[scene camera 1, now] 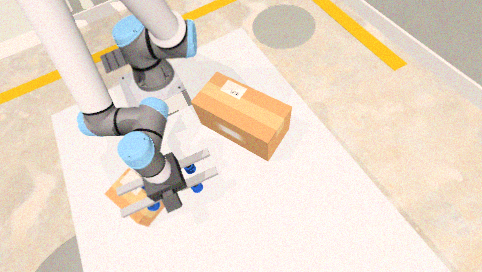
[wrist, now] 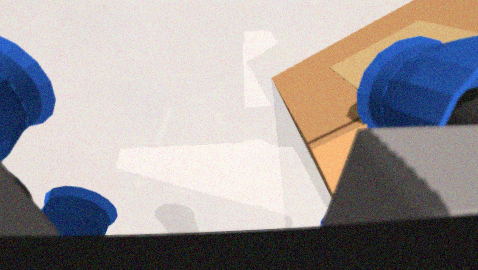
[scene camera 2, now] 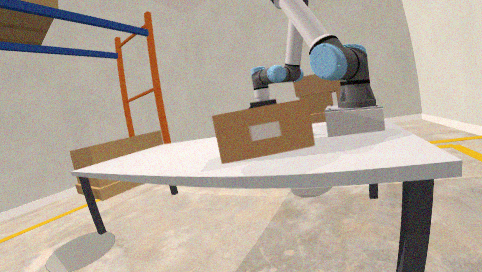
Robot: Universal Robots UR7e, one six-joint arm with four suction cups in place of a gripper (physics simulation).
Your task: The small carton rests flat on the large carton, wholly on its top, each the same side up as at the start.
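Frame: origin at the arm's base, x ahead, y left, z up, level; millimetres.
Seen in the pictures: end effector, tool point: point(wrist: 211, 154); arm's base, origin of the base link: point(scene camera 1: 155, 77) point(scene camera 2: 356, 106).
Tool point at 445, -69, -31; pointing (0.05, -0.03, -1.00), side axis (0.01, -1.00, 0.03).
Pixels of each thing's top centre, then the offset from my tool point to it, as dx, dy, dz. Level surfaces: height alone.
- large carton, middle of its top: point(scene camera 1: 240, 104) point(scene camera 2: 258, 107) -134, +304, +89
- white table, its level: dz -63
- small carton, middle of its top: point(wrist: 453, 206) point(scene camera 1: 132, 194) -31, -123, +13
The large carton point(scene camera 1: 240, 110) point(scene camera 2: 300, 125) stands upright on the white table point(scene camera 1: 300, 225) point(scene camera 2: 150, 162), a white label on its taped top. The small carton point(scene camera 1: 125, 199) point(wrist: 310, 102) is on the table at the left in scene camera 1, apart from the large one and partly covered by the gripper. It does not show in scene camera 2. My suction gripper point(scene camera 1: 171, 188) point(scene camera 2: 262, 104) is open and holds nothing. Its left part is over the small carton, its right cups are over bare table. In the wrist view one blue cup overlaps the carton's top; contact cannot be told.
The arm's base point(scene camera 1: 152, 77) point(scene camera 2: 356, 120) stands on the table beside the large carton. An orange and blue rack point(scene camera 2: 157, 82), a long carton point(scene camera 2: 120, 150) at the left and stacked cartons point(scene camera 2: 315, 102) are in the background.
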